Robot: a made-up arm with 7 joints. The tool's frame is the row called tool.
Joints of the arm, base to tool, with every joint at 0 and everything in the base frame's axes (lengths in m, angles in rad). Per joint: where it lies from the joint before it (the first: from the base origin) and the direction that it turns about. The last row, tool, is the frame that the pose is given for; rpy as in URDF.
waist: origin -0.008 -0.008 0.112 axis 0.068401 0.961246 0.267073
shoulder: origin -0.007 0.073 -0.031 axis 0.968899 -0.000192 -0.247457
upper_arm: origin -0.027 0 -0.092 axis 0.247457 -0.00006 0.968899
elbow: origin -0.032 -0.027 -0.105 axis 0.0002 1 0.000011
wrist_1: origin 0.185 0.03 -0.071 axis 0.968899 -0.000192 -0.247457
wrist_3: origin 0.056 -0.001 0.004 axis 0.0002 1 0.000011
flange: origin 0.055 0 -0.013 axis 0.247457 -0.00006 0.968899
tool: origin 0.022 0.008 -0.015 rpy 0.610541 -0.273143 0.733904
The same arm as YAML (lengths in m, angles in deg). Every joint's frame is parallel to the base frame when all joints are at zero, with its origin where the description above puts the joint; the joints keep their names.
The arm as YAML. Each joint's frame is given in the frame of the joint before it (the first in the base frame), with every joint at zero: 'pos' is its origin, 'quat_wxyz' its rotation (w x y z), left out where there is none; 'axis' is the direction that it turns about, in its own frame. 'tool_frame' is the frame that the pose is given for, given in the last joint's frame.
length_unit: m
angle_unit: deg
joints:
  - joint: waist
    pos: [-0.008, -0.008, 0.112]
    axis: [0.068403, 0.961235, 0.26711]
  - joint: shoulder
    pos: [-0.007, 0.073, -0.031]
    axis: [0.968889, -0.0002, -0.247497]
  - joint: upper_arm
    pos: [-0.027, 0.0, -0.092]
    axis: [0.247497, -0.0001, 0.968889]
  - joint: elbow
    pos: [-0.032, -0.027, -0.105]
    axis: [0.0002, 1.0, 0.0]
  - joint: wrist_1
    pos: [0.185, 0.03, -0.071]
    axis: [0.968889, -0.0002, -0.247497]
  - joint: wrist_3
    pos: [0.056, -0.001, 0.004]
    axis: [0.0002, 1.0, 0.0]
  - joint: flange
    pos: [0.055, 0.0, -0.013]
    axis: [0.247497, -0.0001, 0.968889]
tool_frame:
  pos: [0.022, 0.008, -0.015]
  quat_wxyz: [0.867299, 0.324517, -0.014382, 0.377193]

